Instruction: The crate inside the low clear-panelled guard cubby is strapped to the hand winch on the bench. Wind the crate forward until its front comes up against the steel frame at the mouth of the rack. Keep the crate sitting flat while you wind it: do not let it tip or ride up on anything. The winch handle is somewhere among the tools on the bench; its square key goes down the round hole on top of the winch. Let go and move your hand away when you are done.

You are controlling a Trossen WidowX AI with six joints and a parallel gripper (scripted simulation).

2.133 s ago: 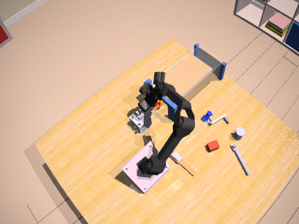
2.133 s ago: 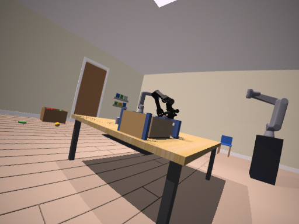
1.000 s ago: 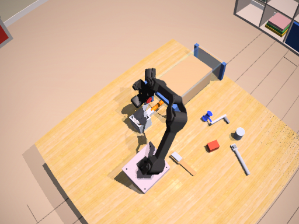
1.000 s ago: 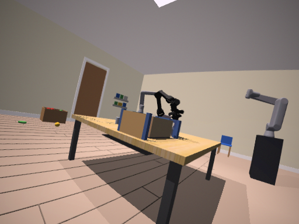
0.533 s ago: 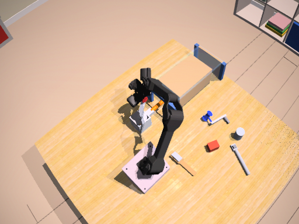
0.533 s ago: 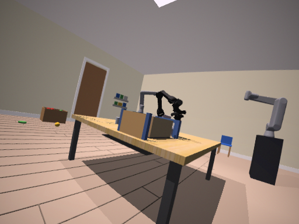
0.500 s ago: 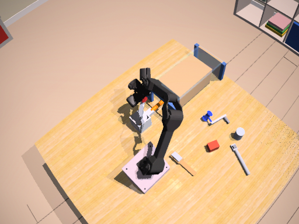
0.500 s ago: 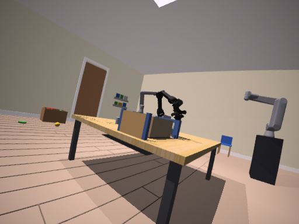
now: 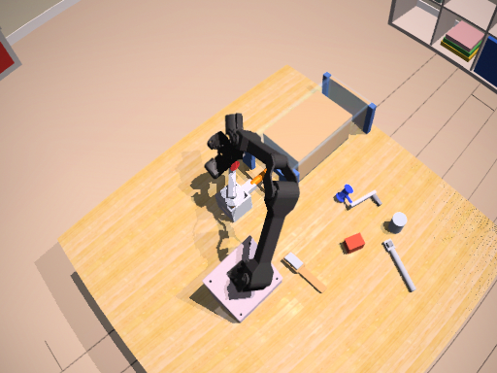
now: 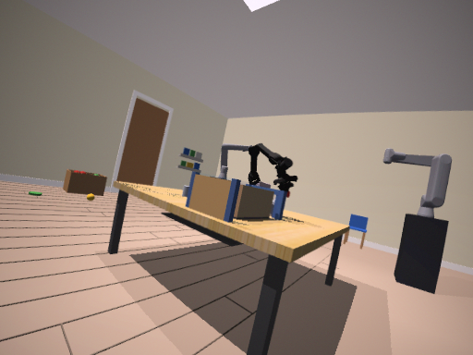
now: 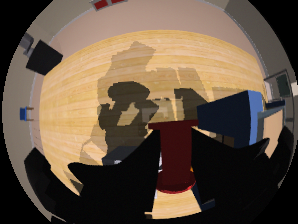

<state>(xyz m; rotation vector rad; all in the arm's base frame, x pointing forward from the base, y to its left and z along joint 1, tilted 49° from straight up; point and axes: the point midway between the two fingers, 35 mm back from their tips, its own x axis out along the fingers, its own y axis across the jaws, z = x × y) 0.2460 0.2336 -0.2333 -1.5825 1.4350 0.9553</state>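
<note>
Right now the crank handle is 5 cm to the right of my gripper tip, 3 cm below it and 2 cm behind it. The rest, counted from my gripper tip: blue steel frame 10 cm to the right, 9 cm ahead, 3 cm below; winch 10 cm to the right, 10 cm below, 8 cm behind; red knob 2 cm to the right.
</note>
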